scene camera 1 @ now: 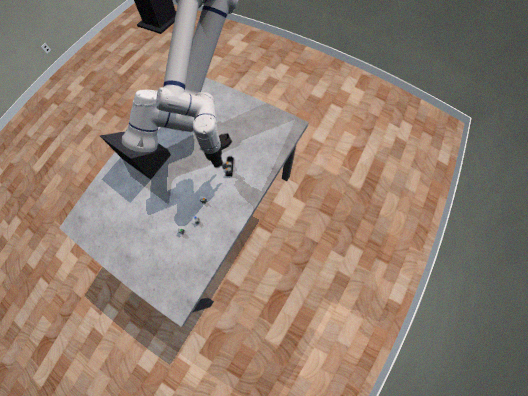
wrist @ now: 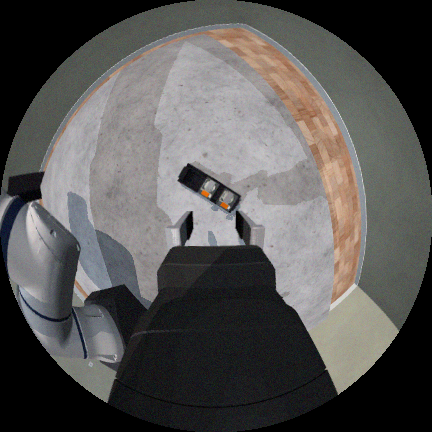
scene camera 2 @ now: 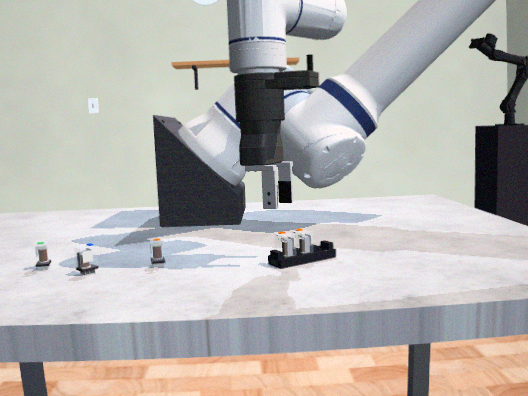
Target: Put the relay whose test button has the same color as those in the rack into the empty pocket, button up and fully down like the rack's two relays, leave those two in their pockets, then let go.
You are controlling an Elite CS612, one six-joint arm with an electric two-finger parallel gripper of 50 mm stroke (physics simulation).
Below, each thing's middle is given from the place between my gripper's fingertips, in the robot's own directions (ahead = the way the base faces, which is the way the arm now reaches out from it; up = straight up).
My hand is 1 cm short of the black rack (scene camera 2: 325,250), 3 cm to the right of it and 8 cm above it.
